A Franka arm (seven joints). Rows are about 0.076 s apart.
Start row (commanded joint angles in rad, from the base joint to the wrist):
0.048 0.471 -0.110 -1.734 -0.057 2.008 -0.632
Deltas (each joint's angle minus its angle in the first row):
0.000 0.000 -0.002 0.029 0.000 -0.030 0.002
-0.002 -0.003 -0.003 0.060 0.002 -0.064 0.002
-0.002 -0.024 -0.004 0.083 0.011 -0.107 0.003
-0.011 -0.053 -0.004 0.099 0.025 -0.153 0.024
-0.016 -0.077 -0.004 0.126 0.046 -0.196 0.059
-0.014 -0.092 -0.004 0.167 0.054 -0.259 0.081
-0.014 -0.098 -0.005 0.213 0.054 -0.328 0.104
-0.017 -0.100 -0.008 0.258 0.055 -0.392 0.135
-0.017 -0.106 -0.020 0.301 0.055 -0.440 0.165
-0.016 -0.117 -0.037 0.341 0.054 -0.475 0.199
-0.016 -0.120 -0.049 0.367 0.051 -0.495 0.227
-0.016 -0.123 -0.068 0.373 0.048 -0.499 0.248
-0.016 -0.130 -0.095 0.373 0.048 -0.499 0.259
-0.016 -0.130 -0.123 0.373 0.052 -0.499 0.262
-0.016 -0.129 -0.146 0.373 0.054 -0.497 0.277
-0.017 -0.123 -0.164 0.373 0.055 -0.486 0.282
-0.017 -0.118 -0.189 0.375 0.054 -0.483 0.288
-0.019 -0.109 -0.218 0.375 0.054 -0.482 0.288
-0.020 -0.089 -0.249 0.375 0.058 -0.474 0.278
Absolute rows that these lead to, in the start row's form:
0.048 0.471 -0.112 -1.705 -0.057 1.978 -0.630
0.046 0.468 -0.113 -1.674 -0.055 1.944 -0.630
0.046 0.447 -0.114 -1.651 -0.046 1.901 -0.629
0.037 0.418 -0.114 -1.635 -0.032 1.855 -0.608
0.032 0.394 -0.114 -1.608 -0.011 1.812 -0.573
0.034 0.379 -0.114 -1.567 -0.003 1.749 -0.551
0.034 0.373 -0.115 -1.521 -0.003 1.680 -0.528
0.031 0.371 -0.118 -1.476 -0.002 1.616 -0.497
0.031 0.365 -0.130 -1.433 -0.002 1.568 -0.467
0.032 0.354 -0.147 -1.393 -0.003 1.533 -0.433
0.032 0.351 -0.159 -1.367 -0.006 1.513 -0.405
0.032 0.348 -0.178 -1.361 -0.009 1.509 -0.384
0.032 0.341 -0.205 -1.361 -0.009 1.509 -0.373
0.032 0.341 -0.233 -1.361 -0.005 1.509 -0.370
0.032 0.342 -0.256 -1.361 -0.003 1.511 -0.355
0.031 0.348 -0.274 -1.361 -0.002 1.522 -0.350
0.031 0.353 -0.299 -1.359 -0.003 1.525 -0.344
0.029 0.362 -0.328 -1.359 -0.003 1.526 -0.344
0.028 0.382 -0.359 -1.359 0.001 1.534 -0.354

